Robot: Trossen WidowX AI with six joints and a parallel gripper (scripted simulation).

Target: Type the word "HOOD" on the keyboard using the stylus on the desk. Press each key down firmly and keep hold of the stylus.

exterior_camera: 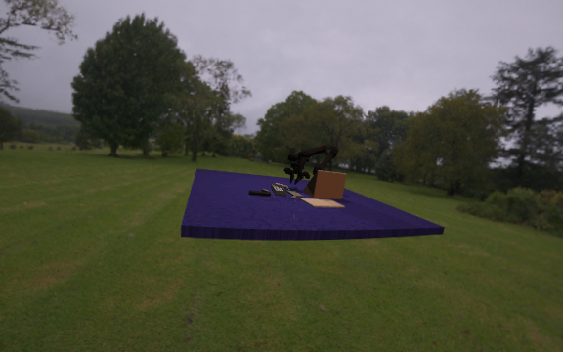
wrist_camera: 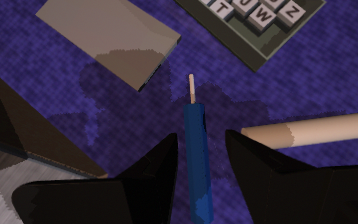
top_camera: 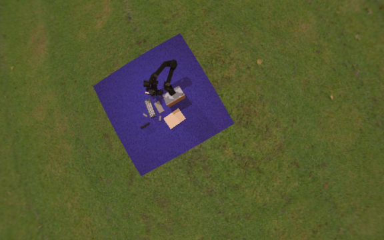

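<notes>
My gripper tip is 40 mm above the blue stylus, 10 mm to the right of it and 10 mm short of it. From my gripper tip the other things lie so: grey slab 130 mm to the left, 40 mm below, 40 mm ahead; grey stylus tip 40 mm below, 40 mm ahead, 30 mm to the left; pale stick 70 mm to the right, 50 mm ahead, 30 mm below.
</notes>
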